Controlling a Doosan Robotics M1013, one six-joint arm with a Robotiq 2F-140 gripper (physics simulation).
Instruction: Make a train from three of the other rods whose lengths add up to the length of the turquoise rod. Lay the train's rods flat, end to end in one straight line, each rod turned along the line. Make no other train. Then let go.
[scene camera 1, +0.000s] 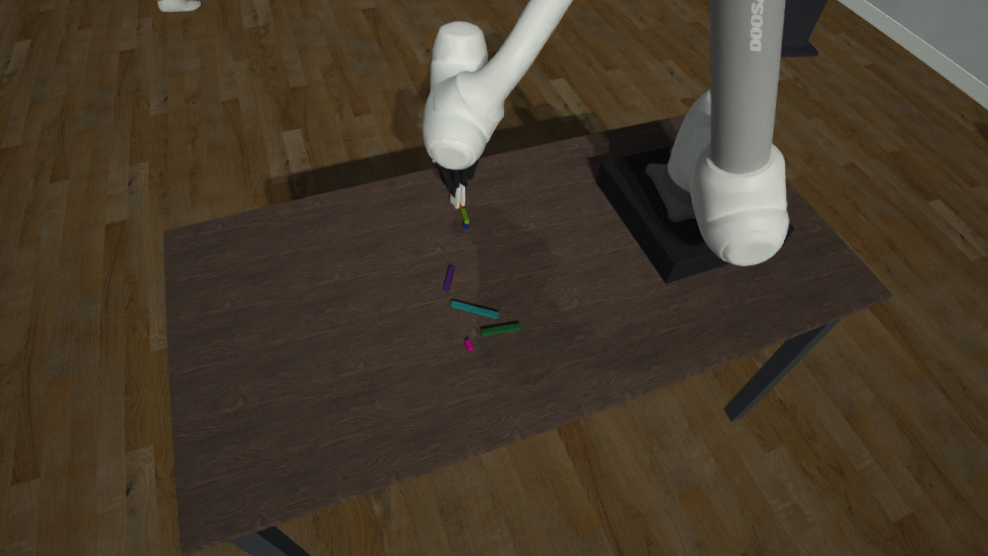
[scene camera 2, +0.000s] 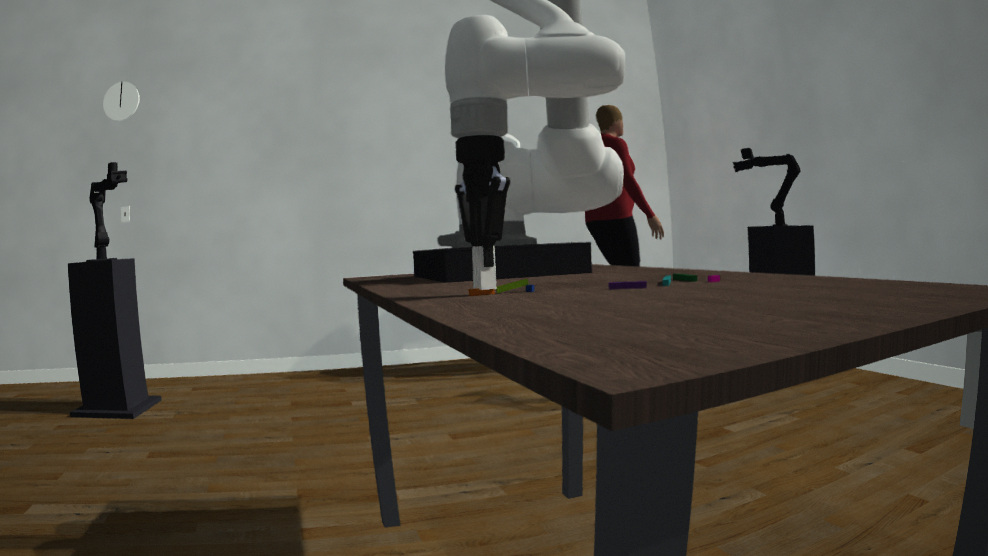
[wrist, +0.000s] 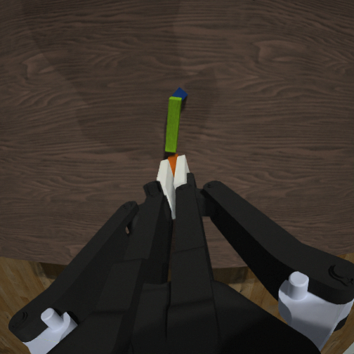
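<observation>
My gripper is low at the table and shut on the orange rod; the white fingertips hide most of it in the wrist view. Beyond it, roughly in line, is the lime rod. It looks tilted, its far end raised at the small blue rod, which sits turned askew partly under that end. The turquoise rod lies flat, apart from these.
On the table lie a purple rod, a dark green rod and a short magenta rod. The train parts are near the table's far edge in scene camera 1. The arm's black base stands at the right there.
</observation>
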